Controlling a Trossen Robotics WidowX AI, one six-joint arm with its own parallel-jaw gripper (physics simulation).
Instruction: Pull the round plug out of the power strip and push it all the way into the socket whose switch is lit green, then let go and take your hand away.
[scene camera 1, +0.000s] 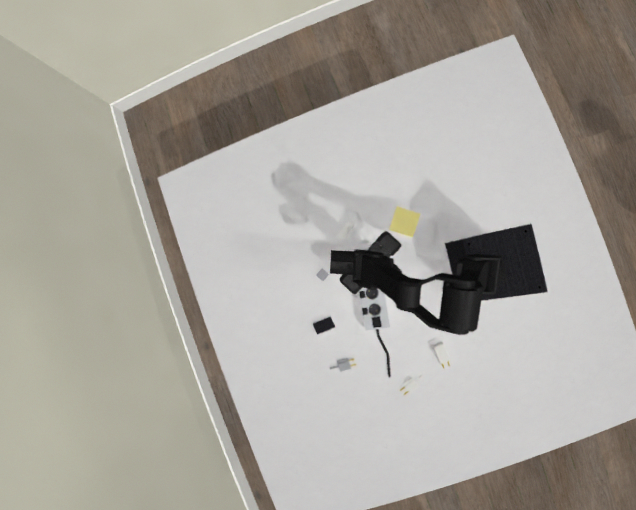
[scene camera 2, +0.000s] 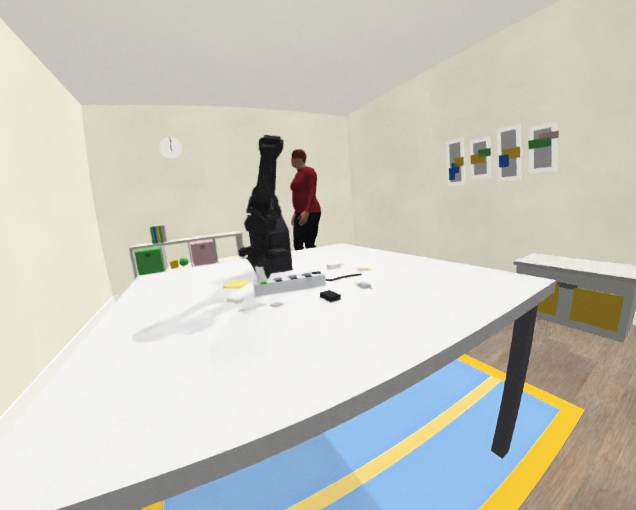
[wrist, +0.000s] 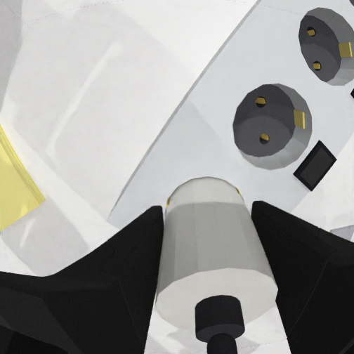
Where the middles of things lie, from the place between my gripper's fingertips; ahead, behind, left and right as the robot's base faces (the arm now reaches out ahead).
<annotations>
Right now the white round plug (wrist: 214, 277) is 10 mm ahead of my hand, 10 mm to the right of it and 10 mm above it.
</annotations>
